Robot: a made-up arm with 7 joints.
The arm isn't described. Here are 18 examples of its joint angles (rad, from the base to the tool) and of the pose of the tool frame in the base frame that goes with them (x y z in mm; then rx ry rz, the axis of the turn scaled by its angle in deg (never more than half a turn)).
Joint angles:
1: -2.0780 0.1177 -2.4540 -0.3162 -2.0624 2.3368 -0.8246
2: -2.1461 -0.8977 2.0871 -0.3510 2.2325 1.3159 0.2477
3: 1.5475 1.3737 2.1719 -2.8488 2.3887 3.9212 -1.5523
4: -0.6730 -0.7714 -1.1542 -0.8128 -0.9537 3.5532 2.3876
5: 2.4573 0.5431 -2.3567 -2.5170 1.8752 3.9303 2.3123
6: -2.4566 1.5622 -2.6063 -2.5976 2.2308 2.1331 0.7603
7: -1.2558 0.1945 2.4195 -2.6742 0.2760 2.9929 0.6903
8: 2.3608 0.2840 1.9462 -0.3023 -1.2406 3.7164 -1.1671
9: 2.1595 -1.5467 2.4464 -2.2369 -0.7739 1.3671 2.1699
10: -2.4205 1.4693 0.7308 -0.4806 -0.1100 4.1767 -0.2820
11: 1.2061 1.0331 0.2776 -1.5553 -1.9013 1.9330 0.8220
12: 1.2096 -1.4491 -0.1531 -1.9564 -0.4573 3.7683 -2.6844
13: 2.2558 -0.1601 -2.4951 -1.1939 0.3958 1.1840 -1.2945
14: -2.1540 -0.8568 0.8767 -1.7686 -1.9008 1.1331 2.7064
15: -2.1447 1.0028 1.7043 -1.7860 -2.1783 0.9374 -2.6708
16: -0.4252 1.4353 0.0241 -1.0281 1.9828 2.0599 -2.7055
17: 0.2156 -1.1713 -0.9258 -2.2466 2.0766 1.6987 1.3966
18: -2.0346 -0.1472 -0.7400 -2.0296 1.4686 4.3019 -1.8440
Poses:
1: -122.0 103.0 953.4 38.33 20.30 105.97
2: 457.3 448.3 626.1 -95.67 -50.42 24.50
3: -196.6 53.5 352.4 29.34 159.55 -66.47
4: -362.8 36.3 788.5 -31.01 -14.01 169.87
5: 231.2 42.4 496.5 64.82 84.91 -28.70
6: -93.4 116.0 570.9 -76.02 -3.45 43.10
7: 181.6 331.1 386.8 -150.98 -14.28 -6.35
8: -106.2 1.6 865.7 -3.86 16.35 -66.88
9: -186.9 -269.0 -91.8 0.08 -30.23 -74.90
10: -390.6 -461.7 221.1 -2.78 -59.28 45.21
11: 50.4 595.4 35.6 68.05 99.29 64.98
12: -65.9 -272.1 703.3 -3.58 -6.99 71.80
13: 501.7 -156.9 689.3 -128.15 -86.02 -18.49
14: 316.8 -200.3 727.9 -58.24 -15.49 76.43
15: 287.7 -495.8 453.3 -73.40 -104.43 87.30
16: 552.5 -277.4 -86.8 -117.75 -43.44 -108.86
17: 82.7 -367.9 547.8 -10.50 8.05 50.76
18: -333.6 -63.3 556.6 -9.46 -103.74 -57.24
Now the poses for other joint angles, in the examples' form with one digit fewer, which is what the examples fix.
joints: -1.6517 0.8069 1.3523 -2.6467 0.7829 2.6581 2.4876
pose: 355 -161 194 32.2 144.8 92.6
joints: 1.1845 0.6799 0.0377 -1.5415 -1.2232 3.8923 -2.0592
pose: 142 535 340 -91.7 78.2 82.9
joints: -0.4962 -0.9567 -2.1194 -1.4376 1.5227 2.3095 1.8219
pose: -647 -83 263 76.9 4.9 -42.7
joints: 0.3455 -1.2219 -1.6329 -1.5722 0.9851 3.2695 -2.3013
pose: -268 -540 312 87.2 -62.5 70.1
